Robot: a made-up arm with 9 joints. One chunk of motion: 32 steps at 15 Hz.
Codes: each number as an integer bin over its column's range. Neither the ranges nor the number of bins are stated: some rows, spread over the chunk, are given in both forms.
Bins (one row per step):
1: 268 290 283 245 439 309
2: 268 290 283 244 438 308
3: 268 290 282 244 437 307
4: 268 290 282 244 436 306
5: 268 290 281 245 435 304
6: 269 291 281 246 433 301
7: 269 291 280 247 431 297
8: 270 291 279 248 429 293
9: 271 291 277 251 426 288
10: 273 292 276 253 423 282
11: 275 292 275 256 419 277
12: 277 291 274 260 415 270
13: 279 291 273 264 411 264
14: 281 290 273 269 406 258
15: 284 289 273 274 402 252
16: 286 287 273 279 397 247
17: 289 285 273 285 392 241
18: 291 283 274 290 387 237
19: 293 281 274 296 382 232
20: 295 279 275 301 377 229
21: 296 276 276 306 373 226
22: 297 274 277 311 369 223
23: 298 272 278 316 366 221
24: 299 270 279 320 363 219
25: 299 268 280 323 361 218
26: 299 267 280 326 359 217
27: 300 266 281 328 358 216
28: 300 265 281 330 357 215
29: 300 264 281 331 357 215
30: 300 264 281 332 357 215
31: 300 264 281 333 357 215
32: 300 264 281 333 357 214
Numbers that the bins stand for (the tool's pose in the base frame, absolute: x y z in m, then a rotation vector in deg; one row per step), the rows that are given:
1: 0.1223 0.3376 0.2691 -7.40 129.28 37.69
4: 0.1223 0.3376 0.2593 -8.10 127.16 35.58
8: 0.1419 0.3474 0.2299 -5.28 122.23 26.42
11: 0.1908 0.3571 0.1908 0.35 115.19 15.15
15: 0.2789 0.3278 0.1712 13.03 103.21 -2.47
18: 0.3474 0.2691 0.1810 24.31 92.64 -13.03
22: 0.4061 0.1810 0.2104 39.10 79.96 -22.90
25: 0.4256 0.1223 0.2397 47.55 74.32 -26.42
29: 0.4354 0.0832 0.2495 53.19 71.51 -28.53
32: 0.4354 0.0832 0.2495 54.60 71.51 -29.24
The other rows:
2: 0.1223 0.3376 0.2691 -8.10 128.57 36.99
3: 0.1223 0.3376 0.2593 -8.10 127.87 36.28
5: 0.1223 0.3376 0.2495 -7.40 126.46 34.17
6: 0.1321 0.3474 0.2495 -6.69 125.05 32.05
7: 0.1321 0.3474 0.2397 -5.99 123.64 29.24
9: 0.1517 0.3474 0.2104 -3.17 120.12 22.90
10: 0.1712 0.3571 0.2006 -1.76 118.00 18.67
12: 0.2104 0.3474 0.1810 3.17 112.37 10.22
13: 0.2299 0.3474 0.1712 5.99 109.55 5.99
14: 0.2495 0.3376 0.1712 9.51 106.03 1.76
16: 0.2984 0.3082 0.1712 16.56 99.69 -5.99
17: 0.3278 0.2886 0.1712 20.78 96.16 -10.22
19: 0.3669 0.2495 0.1810 28.53 89.12 -16.56
20: 0.3865 0.2299 0.1908 32.05 85.60 -18.67
21: 0.3963 0.2006 0.2006 35.58 82.78 -20.78
23: 0.4159 0.1614 0.2202 42.62 77.85 -24.31
24: 0.4256 0.1419 0.2299 45.44 75.73 -25.71
26: 0.4256 0.1125 0.2397 49.67 72.92 -27.12
27: 0.4354 0.1027 0.2495 51.08 72.21 -27.83
28: 0.4354 0.0930 0.2495 52.49 71.51 -28.53
30: 0.4354 0.0832 0.2495 53.89 71.51 -28.53
31: 0.4354 0.0832 0.2495 54.60 71.51 -28.53

